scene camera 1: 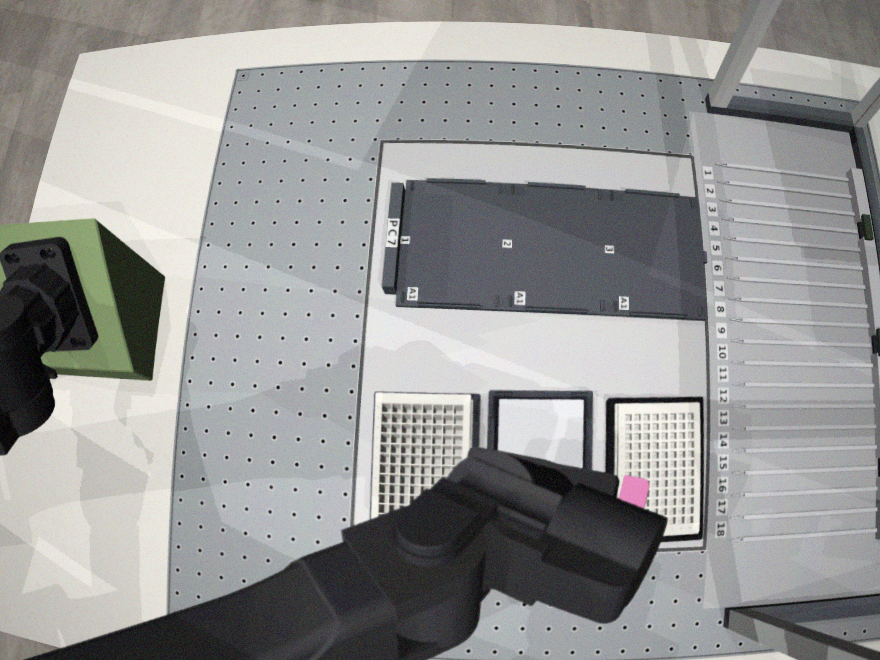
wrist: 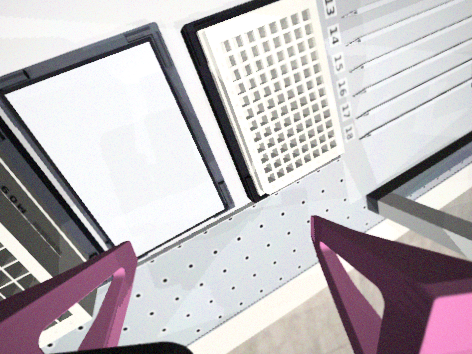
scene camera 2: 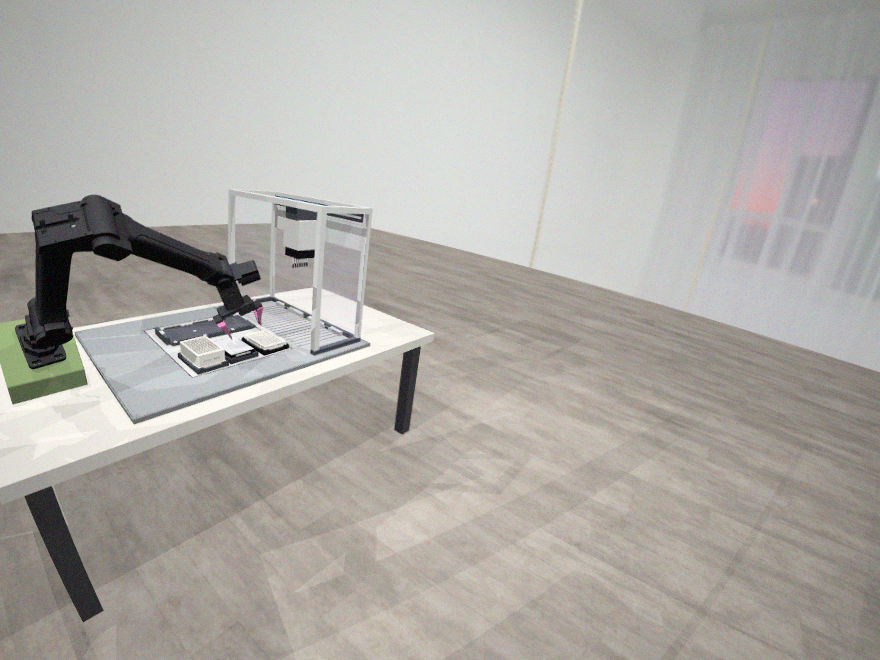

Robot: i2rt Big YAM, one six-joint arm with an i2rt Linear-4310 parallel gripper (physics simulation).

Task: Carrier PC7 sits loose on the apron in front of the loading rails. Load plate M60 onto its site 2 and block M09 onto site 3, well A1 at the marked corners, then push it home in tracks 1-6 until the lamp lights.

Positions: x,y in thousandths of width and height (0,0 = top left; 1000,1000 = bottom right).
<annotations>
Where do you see a glass enclosure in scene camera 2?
At 393,354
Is my gripper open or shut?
Open.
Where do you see a grey perforated baseplate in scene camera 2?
166,575
</annotations>
